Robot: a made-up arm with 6 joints. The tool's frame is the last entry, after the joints.
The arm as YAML. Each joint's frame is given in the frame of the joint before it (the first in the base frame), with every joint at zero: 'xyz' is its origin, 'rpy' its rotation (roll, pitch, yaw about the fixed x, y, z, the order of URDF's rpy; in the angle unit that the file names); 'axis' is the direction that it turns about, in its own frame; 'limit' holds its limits. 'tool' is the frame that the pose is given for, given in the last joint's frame.
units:
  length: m
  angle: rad
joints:
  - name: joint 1
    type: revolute
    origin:
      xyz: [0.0, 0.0, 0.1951]
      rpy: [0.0, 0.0, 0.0]
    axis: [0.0, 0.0, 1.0]
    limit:
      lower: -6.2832
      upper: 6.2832
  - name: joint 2
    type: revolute
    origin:
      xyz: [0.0, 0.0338, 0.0]
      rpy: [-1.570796, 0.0, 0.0]
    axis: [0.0, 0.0, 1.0]
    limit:
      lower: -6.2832
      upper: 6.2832
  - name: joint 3
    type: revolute
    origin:
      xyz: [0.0, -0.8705, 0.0]
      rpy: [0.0, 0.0, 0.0]
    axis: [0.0, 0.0, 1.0]
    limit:
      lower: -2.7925
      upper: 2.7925
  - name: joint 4
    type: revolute
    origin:
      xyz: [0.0, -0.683, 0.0]
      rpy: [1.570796, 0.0, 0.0]
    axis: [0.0, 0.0, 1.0]
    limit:
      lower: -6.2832
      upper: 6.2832
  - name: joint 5
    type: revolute
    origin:
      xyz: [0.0, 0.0, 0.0]
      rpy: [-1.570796, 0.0, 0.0]
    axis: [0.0, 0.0, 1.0]
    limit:
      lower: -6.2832
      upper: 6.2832
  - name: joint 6
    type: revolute
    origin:
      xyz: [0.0, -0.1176, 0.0]
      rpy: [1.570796, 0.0, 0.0]
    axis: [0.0, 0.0, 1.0]
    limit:
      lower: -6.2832
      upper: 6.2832
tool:
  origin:
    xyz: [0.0, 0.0, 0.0]
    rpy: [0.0, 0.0, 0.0]
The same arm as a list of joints. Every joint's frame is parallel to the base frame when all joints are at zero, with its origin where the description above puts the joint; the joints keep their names.
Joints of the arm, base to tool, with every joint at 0 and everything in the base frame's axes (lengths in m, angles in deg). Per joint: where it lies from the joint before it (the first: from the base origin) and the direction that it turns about. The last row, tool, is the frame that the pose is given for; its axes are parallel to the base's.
joint 1: origin 0 0 0.1951 axis 0 0 1
joint 2: origin 0 0.0338 0 axis 0 1 0
joint 3: origin 0 0 0.8705 axis 0 1 0
joint 4: origin 0 0 0.683 axis 0 0 1
joint 5: origin 0 0 0 axis 0 1 0
joint 6: origin 0 0 0.1176 axis 0 0 1
tool: origin 0 0 0
Joint limits (deg, base to tool): -360..360 -360..360 -160..160 -360..360 -360..360 -360..360

